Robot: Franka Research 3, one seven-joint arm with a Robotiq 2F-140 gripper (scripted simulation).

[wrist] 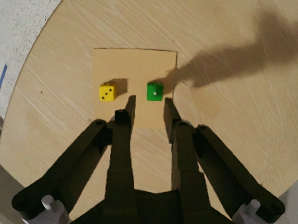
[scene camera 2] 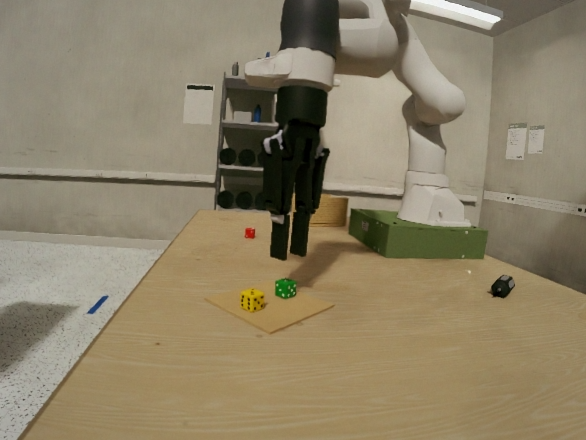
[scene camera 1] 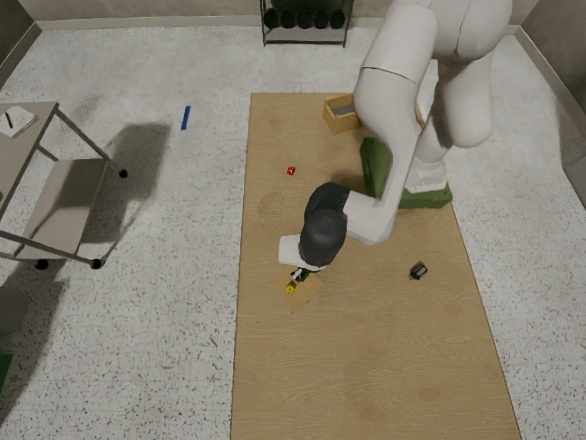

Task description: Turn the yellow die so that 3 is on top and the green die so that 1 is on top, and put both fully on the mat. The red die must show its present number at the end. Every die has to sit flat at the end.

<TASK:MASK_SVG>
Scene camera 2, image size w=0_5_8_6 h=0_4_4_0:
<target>gripper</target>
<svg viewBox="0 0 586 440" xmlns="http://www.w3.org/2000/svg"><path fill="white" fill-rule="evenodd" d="M308 86L283 86L277 89L275 122L278 124L278 128L274 136L260 140L263 153L263 207L270 212L270 220L272 221L270 257L282 261L287 260L290 215L287 214L290 211L294 182L295 210L297 212L293 212L290 253L305 257L309 221L312 218L312 214L316 212L314 209L319 208L326 162L330 154L330 149L323 148L320 144L319 130L326 124L328 93L324 90Z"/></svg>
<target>tan mat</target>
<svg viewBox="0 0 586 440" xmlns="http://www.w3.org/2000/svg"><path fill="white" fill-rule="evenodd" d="M204 298L210 304L269 335L334 307L332 303L296 291L294 297L288 299L278 297L274 293L275 283L271 281ZM241 291L254 288L264 292L264 308L255 312L249 312L241 308Z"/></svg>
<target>wooden box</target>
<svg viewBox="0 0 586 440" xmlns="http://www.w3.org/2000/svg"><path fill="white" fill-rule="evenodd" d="M321 194L319 208L314 209L316 212L312 214L309 227L343 226L345 209L340 197L331 197L331 194ZM295 193L293 193L291 221L293 221L293 212L297 212L295 210Z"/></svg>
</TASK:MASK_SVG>
